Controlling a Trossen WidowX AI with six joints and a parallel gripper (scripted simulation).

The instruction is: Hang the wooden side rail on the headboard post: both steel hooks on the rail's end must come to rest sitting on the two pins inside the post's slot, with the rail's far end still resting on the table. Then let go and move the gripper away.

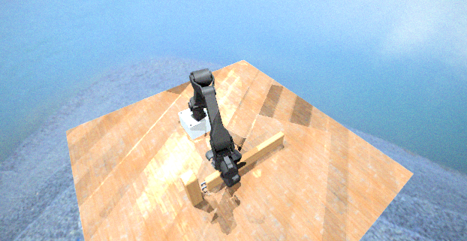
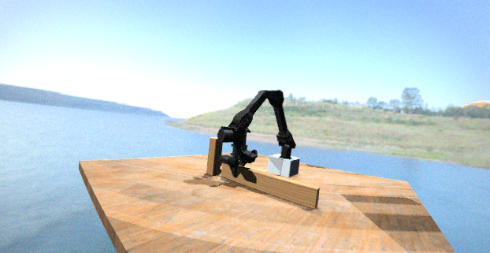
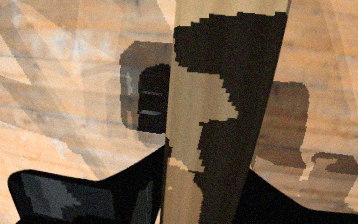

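The headboard post is 2 cm behind my gripper tip, 14 cm to the right of it and 6 cm above it.
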